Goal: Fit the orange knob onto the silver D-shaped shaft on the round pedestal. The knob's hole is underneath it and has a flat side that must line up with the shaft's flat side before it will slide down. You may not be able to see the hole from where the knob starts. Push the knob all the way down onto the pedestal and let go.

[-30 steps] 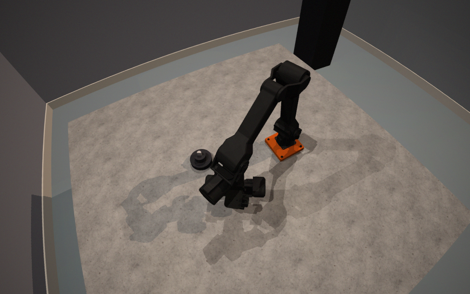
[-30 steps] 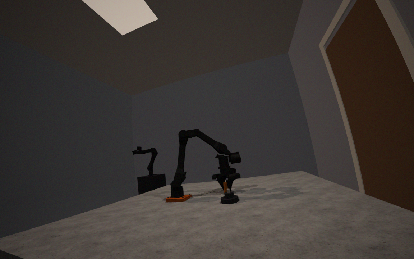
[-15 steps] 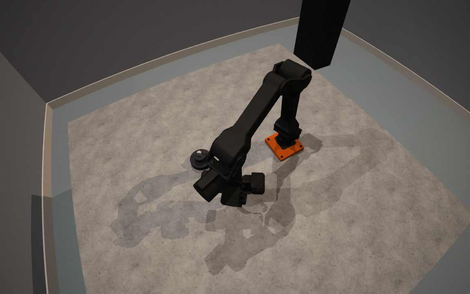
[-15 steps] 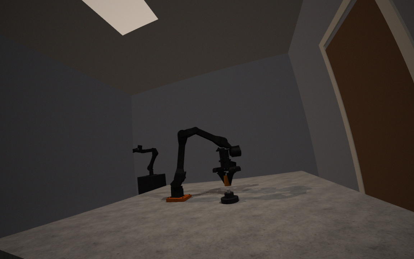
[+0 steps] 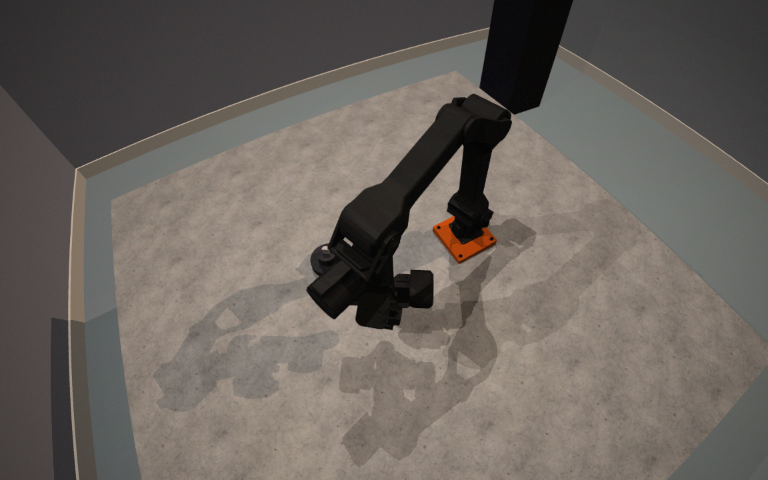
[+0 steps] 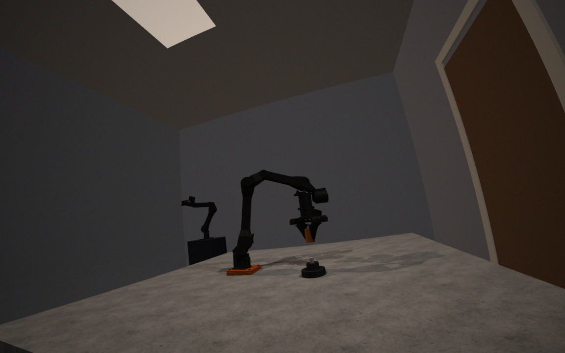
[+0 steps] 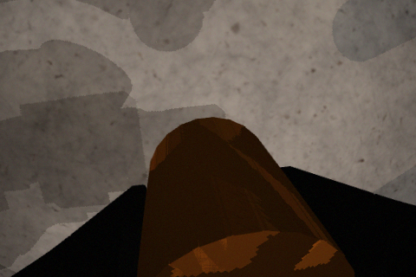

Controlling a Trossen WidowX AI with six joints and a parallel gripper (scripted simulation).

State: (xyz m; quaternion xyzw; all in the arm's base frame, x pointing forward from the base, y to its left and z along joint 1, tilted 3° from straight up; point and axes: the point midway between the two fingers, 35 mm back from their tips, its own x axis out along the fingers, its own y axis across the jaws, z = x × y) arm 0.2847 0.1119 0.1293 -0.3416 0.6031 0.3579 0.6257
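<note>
Right now the round black pedestal is 40 mm ahead of my gripper tip, 200 mm to the right of it and 70 mm below it. Round my gripper tip: orange knob (30 mm above).
</note>
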